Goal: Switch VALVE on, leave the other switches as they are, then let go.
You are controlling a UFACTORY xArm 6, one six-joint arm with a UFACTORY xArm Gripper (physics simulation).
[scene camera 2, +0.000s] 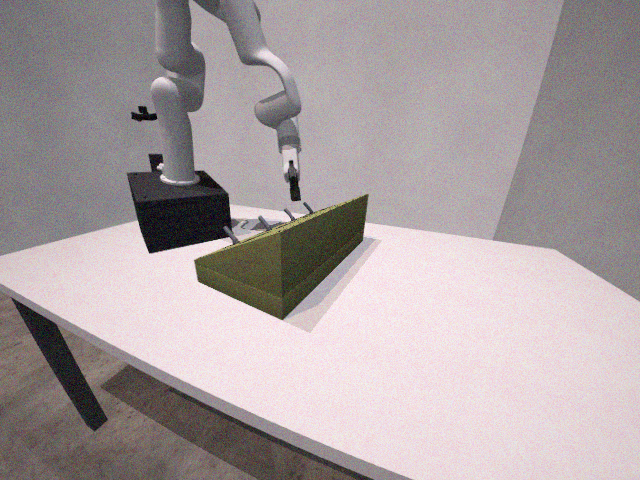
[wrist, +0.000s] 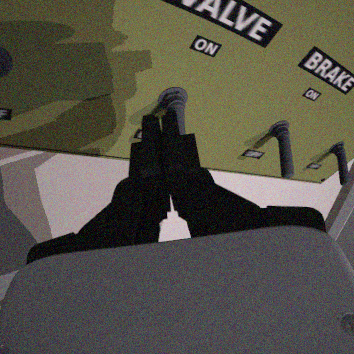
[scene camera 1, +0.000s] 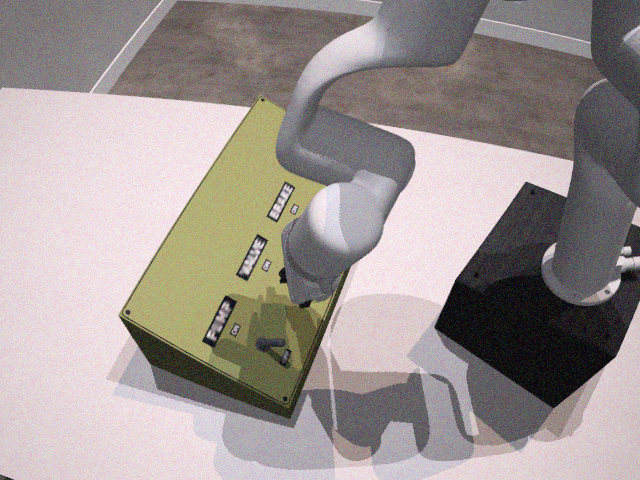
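Seen in the pictures: gripper, fingertip midpoint: (scene camera 2: 296, 200) (wrist: 164, 135) (scene camera 1: 289, 277); arm's base at its link origin: (scene camera 2: 180, 179) (scene camera 1: 580, 272).
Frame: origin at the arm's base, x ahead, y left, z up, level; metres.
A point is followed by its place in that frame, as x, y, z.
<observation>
The yellow-green switch panel (scene camera 1: 206, 222) @(0.572, -0.091, -0.035) (scene camera 2: 323, 248) @(0.568, -0.233, -0.104) (wrist: 240, 90) @(0.442, -0.089, -0.094) stands on the table. The VALVE switch (wrist: 175, 102) @(0.437, -0.033, -0.092) (scene camera 2: 289, 214) @(0.423, -0.036, -0.084) shows its round base and upper lever in the wrist view. Its lever slants toward the OFF side, like its neighbours, and the fingers hide its lower part. In scene camera 1 the arm hides it. My gripper (scene camera 1: 283, 276) @(0.436, -0.004, -0.044) (scene camera 2: 295, 197) @(0.436, -0.004, -0.044) (wrist: 164, 135) @(0.436, -0.004, -0.044) is shut and empty, with its tips over the VALVE lever just below the base in the wrist view. In scene camera 2 the tips are a little above the levers; contact is not clear.
The PUMP lever (scene camera 1: 271, 342) @(0.457, 0.086, -0.077) (scene camera 2: 308, 208) @(0.460, 0.077, -0.086) is on one side of VALVE. The BRAKE lever (scene camera 2: 264, 223) @(0.386, -0.151, -0.085) (wrist: 285, 150) @(0.388, -0.142, -0.081) and FEED lever (scene camera 2: 231, 235) @(0.353, -0.264, -0.084) (wrist: 341, 162) @(0.352, -0.256, -0.085) are on the other, pointing to OFF. The black robot base (scene camera 1: 516, 330) @(0.098, 0.066, -0.060) (scene camera 2: 180, 222) @(0.094, -0.136, -0.114) stands beyond the panel's low edge.
</observation>
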